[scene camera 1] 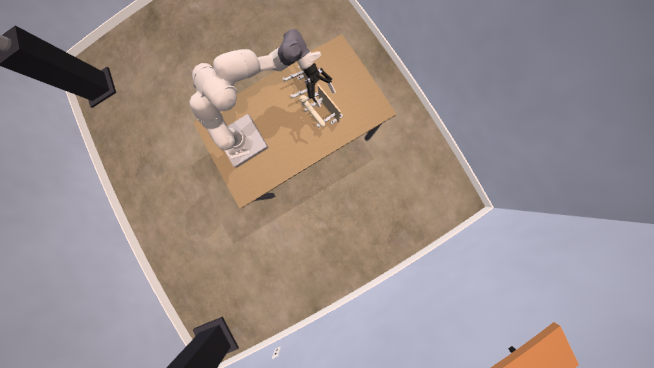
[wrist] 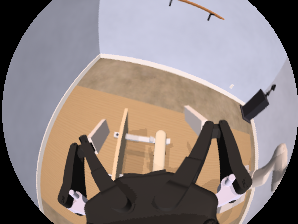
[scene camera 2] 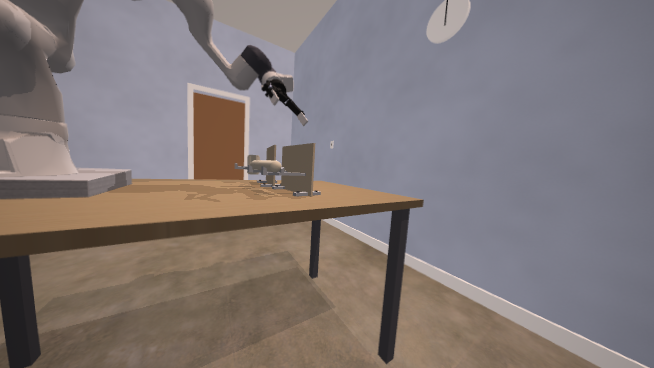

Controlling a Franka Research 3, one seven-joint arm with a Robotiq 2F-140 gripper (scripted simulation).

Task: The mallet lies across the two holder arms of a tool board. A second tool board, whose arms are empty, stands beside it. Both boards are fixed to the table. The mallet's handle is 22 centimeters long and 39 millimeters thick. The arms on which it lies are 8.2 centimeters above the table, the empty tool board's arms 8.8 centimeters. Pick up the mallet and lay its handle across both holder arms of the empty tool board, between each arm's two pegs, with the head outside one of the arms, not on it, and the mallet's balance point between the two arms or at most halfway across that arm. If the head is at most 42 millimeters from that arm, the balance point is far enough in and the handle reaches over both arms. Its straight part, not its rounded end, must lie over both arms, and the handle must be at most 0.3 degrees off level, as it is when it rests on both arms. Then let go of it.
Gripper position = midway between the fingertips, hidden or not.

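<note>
From the wrist I can see my gripper (wrist: 145, 120), and there's a tool board (scene camera 2: 298, 160) in the scene as well.
</note>
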